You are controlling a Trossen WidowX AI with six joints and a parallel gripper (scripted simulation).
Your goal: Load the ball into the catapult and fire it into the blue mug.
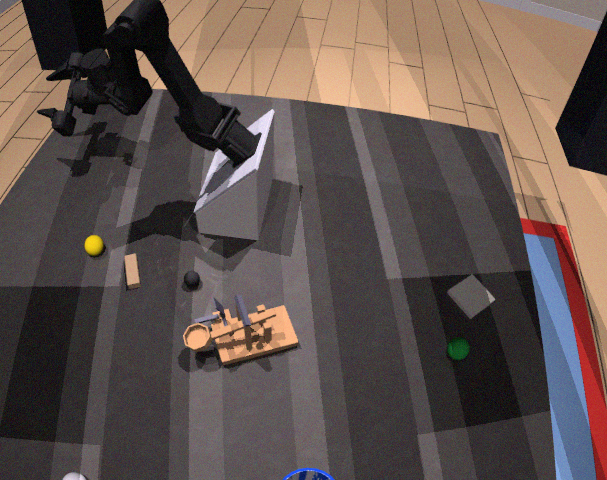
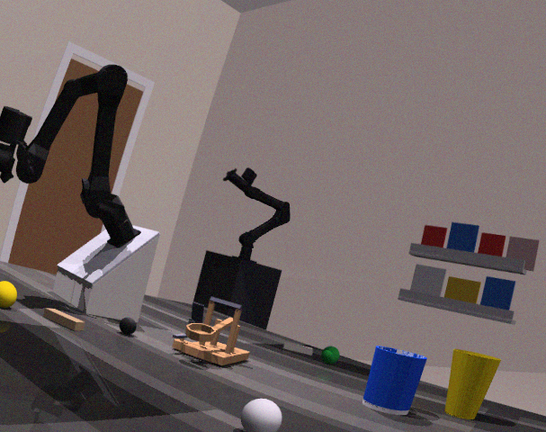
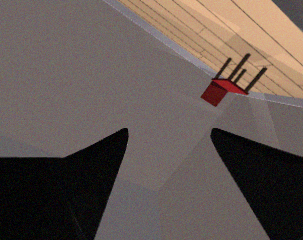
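Now: gripper tip 570 mm to the right of the catapult upright frame, 350 mm short of it and 160 mm above it. From my gripper tip the other things lie so: wooden block (310 mm to the left, 260 mm ahead, 230 mm below); then yellow ball (220 mm below, 220 mm ahead, 200 mm to the left); then black ball (440 mm to the left, 250 mm ahead, 220 mm below).
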